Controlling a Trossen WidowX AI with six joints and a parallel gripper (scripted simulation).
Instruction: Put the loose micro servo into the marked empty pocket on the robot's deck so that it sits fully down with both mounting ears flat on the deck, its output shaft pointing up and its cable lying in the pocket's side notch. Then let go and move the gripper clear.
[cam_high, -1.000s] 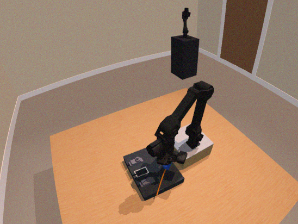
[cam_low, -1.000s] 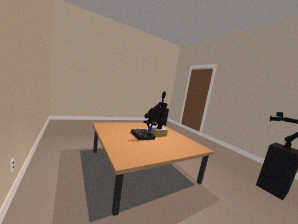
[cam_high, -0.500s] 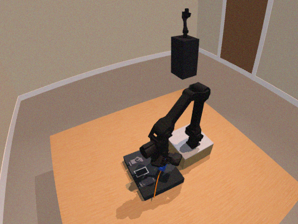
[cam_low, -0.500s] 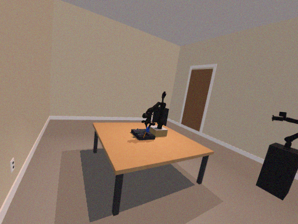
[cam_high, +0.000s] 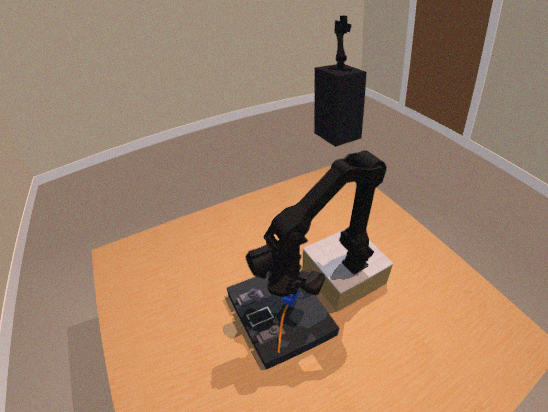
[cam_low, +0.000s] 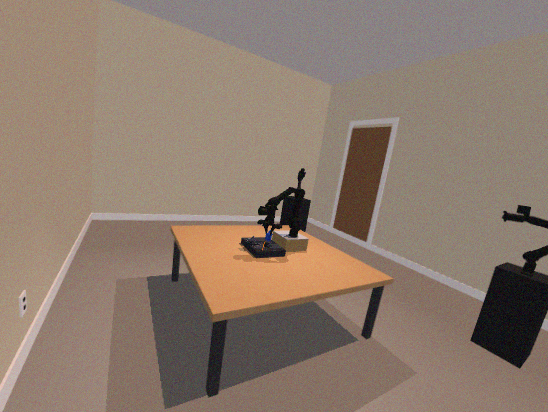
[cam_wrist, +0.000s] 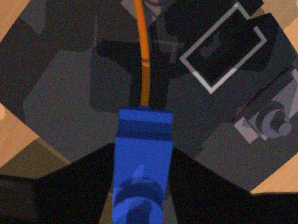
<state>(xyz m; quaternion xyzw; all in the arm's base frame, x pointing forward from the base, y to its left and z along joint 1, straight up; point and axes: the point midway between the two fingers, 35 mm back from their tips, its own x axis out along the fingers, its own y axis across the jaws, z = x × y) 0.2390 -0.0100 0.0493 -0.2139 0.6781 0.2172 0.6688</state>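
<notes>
Now: the dark deck 1 cm behind my gripper tip, 1 cm to the right of it and 10 cm below it.
</notes>
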